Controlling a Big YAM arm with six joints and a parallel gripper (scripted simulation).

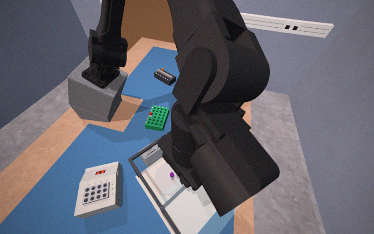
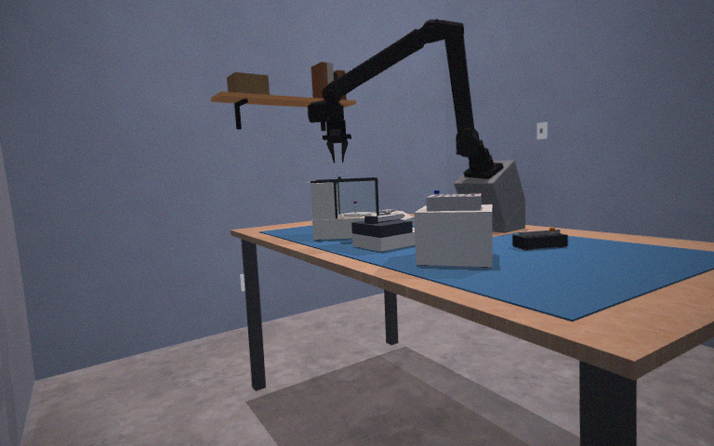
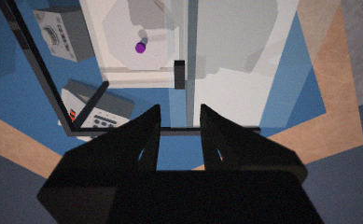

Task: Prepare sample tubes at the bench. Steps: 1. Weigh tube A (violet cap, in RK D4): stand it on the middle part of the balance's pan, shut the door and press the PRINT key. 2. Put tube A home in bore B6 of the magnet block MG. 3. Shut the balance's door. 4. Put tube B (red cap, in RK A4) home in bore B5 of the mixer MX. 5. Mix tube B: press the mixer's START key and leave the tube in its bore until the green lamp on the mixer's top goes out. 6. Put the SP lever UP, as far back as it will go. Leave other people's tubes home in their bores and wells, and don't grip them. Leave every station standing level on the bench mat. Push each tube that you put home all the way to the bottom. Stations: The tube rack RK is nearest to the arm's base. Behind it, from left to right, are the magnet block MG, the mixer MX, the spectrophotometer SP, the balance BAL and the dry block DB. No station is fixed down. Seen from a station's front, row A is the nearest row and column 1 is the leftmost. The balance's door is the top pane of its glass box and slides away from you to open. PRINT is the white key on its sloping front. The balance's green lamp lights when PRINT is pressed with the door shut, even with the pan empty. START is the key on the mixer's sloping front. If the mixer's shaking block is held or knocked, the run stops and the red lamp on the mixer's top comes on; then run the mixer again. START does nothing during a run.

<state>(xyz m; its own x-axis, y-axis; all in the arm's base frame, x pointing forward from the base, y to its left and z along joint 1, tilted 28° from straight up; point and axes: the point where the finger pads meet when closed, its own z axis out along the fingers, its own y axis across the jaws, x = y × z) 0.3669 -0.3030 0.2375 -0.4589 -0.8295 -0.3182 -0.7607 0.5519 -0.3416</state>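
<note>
Now: the balance door 30 mm ahead of my hand, 10 mm to the right of it and 70 mm below it. The rest, counted from my hand: dry block DB: 270 mm behind, 60 mm to the right, 250 mm below; SP lever: 20 mm behind, 290 mm to the left, 190 mm below; white print key: 180 mm behind, 110 mm to the left, 210 mm below.
</note>
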